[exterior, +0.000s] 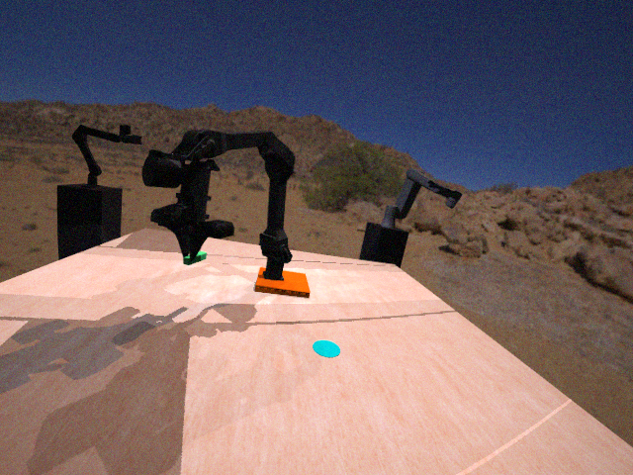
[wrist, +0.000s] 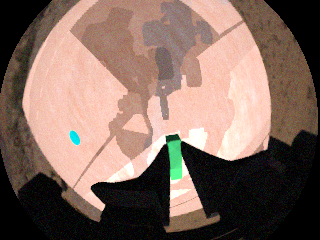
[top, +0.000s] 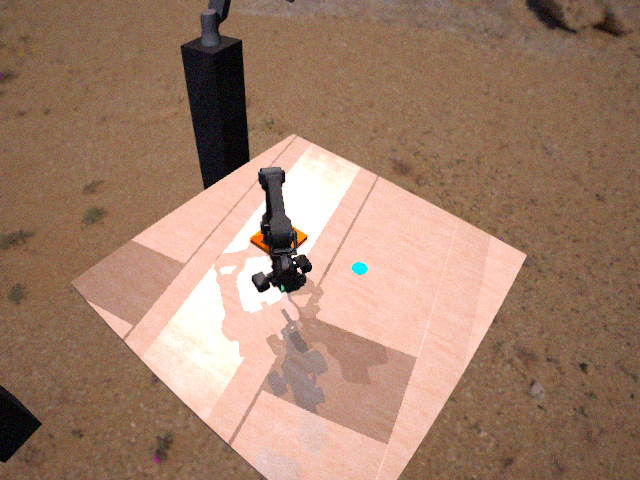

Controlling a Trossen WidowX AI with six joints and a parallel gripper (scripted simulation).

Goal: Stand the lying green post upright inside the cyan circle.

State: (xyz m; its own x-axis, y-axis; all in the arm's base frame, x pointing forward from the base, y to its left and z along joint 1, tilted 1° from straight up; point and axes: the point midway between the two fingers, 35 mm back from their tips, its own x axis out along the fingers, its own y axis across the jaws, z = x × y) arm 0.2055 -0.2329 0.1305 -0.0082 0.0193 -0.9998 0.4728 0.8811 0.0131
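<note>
Now: the green post 20 mm behind my gripper tip and 10 mm to the left of it. The rest, counted from my gripper tip: cyan circle (140 mm ahead, 310 mm to the left, 120 mm below).
</note>
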